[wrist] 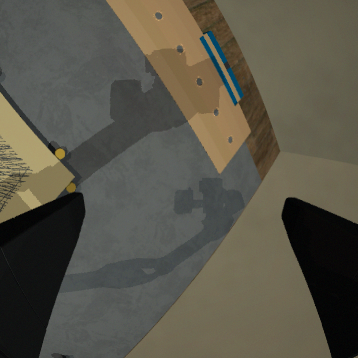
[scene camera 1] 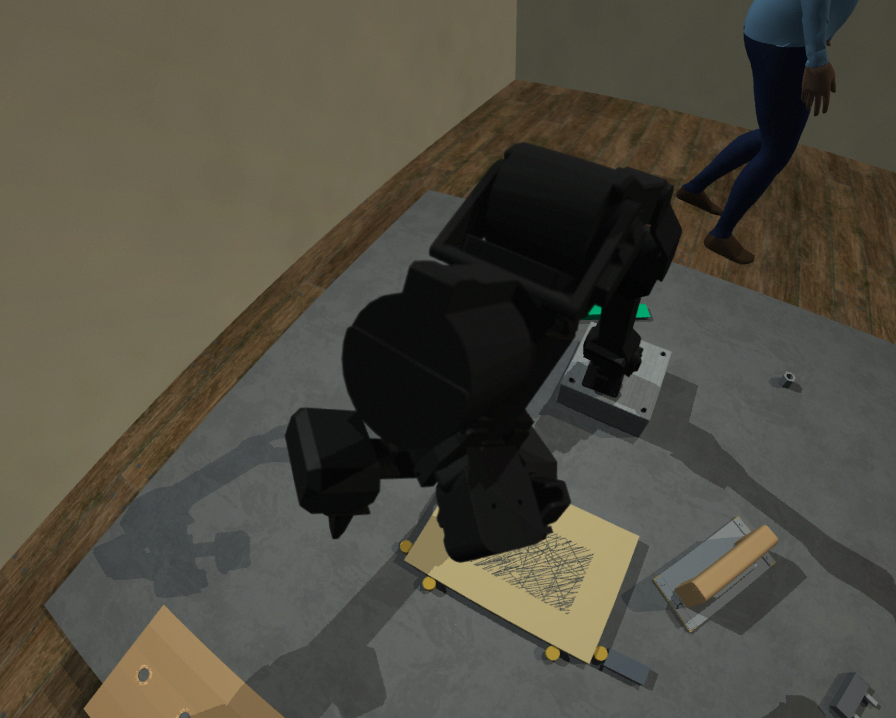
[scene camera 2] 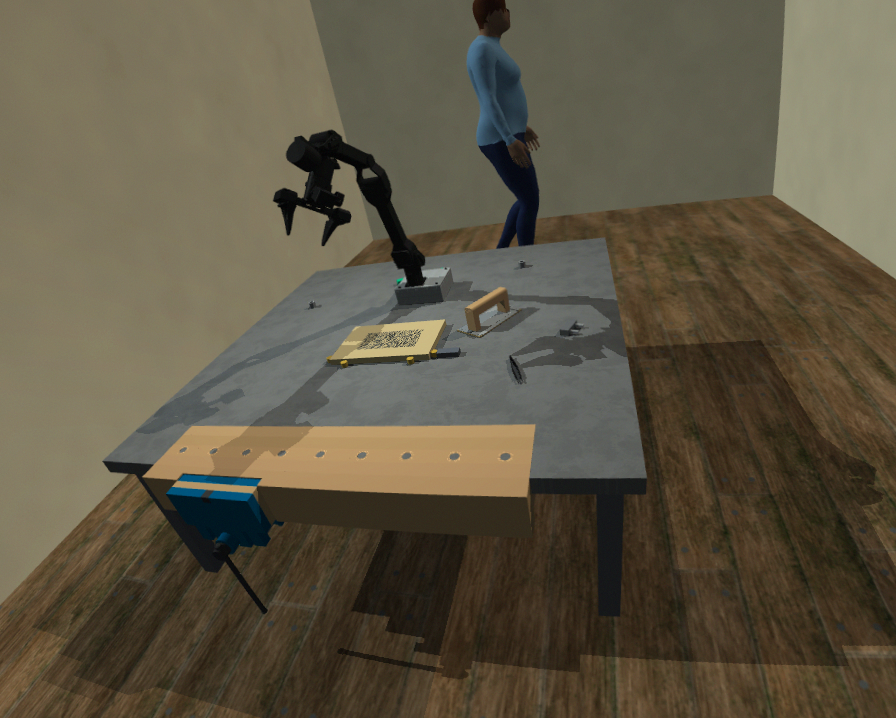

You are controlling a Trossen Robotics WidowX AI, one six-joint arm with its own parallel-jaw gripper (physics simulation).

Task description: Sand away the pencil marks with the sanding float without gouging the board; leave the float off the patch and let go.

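Places are measured from the arm's base along level axes (x ahead, y left, z up), in centimetres.
Where they show: gripper, fingertip midpoint: (wrist: 187,206) (scene camera 1: 390,528) (scene camera 2: 305,240); arm's base at its link origin: (scene camera 1: 603,377) (scene camera 2: 415,282).
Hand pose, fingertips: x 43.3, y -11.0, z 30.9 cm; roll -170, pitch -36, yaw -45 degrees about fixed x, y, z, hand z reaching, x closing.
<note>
Things, the pixels of their top centre, and the offset from my fingertips. "spot": a spot on its surface instead.
- pale yellow board at its top centre: (scene camera 1: 523,550) (scene camera 2: 388,339) dz -35.0, dx -11.1, dy +9.2 cm
- sanding float at its top centre: (scene camera 1: 738,561) (scene camera 2: 485,297) dz -29.3, dx -20.1, dy +38.0 cm
- dark strip at its top centre: (scene camera 1: 627,666) (scene camera 2: 448,350) dz -35.4, dx -2.0, dy +28.6 cm
- blue vise at a spot on its surface: (scene camera 2: 224,512) spot: dz -41.4, dx +49.1, dy -13.1 cm
- grey fitting at its top centre: (scene camera 1: 860,702) (scene camera 2: 572,325) dz -35.2, dx -9.3, dy +61.4 cm
- dark tool at its top centre: (scene camera 2: 514,367) dz -35.8, dx +8.4, dy +46.7 cm
A pale yellow board (scene camera 1: 617,545) (scene camera 2: 437,332) (wrist: 17,132) lies flat on the grey table. Dense dark pencil marks (scene camera 1: 564,572) (scene camera 2: 392,339) (wrist: 10,170) cover its middle; the arm hides part of them in scene camera 1. The sanding float (scene camera 1: 729,566) (scene camera 2: 487,301), a flat grey plate with a tan wooden handle on top, stands handle up on the table to the right of the board, apart from it. My gripper (scene camera 2: 306,238) (wrist: 187,206) is wide open and empty, high above the table. It is well away from the float, which does not show in the wrist view.
Yellow knobs (scene camera 1: 428,583) and a dark strip (scene camera 1: 628,667) (scene camera 2: 448,352) edge the board. A holed wooden beam (scene camera 1: 164,654) (scene camera 2: 388,441) (wrist: 170,65) with a blue vise (scene camera 2: 224,512) lines the front. A grey fitting (scene camera 2: 572,329) and dark tool (scene camera 2: 516,369) lie right. A person (scene camera 2: 499,97) stands behind.
</note>
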